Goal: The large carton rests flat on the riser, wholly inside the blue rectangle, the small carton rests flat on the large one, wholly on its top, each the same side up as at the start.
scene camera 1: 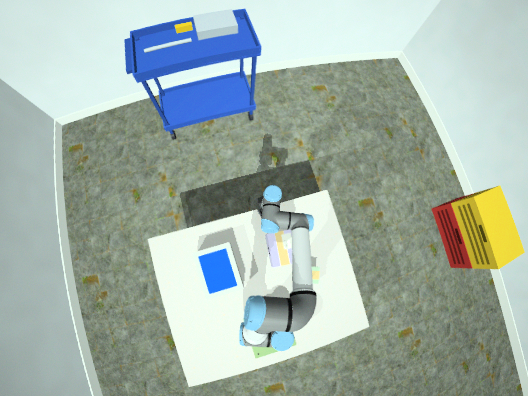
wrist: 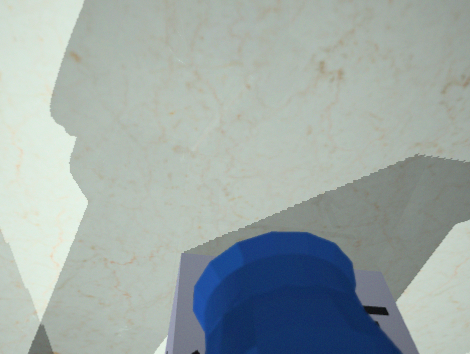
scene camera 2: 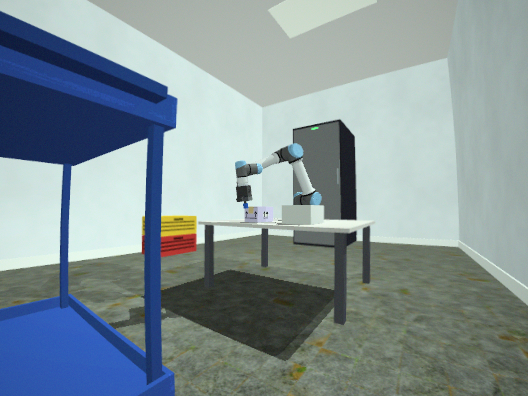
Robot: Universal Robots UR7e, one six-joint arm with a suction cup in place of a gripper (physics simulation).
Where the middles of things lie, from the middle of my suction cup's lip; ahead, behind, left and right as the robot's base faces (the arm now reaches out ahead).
Labels:
My suction cup is 20 cm past the large carton (scene camera 1: 279, 245) and 6 cm above it. From my suction cup the other things lie so: white riser (scene camera 2: 291, 214): 17 cm behind, 35 cm to the left, 5 cm below.

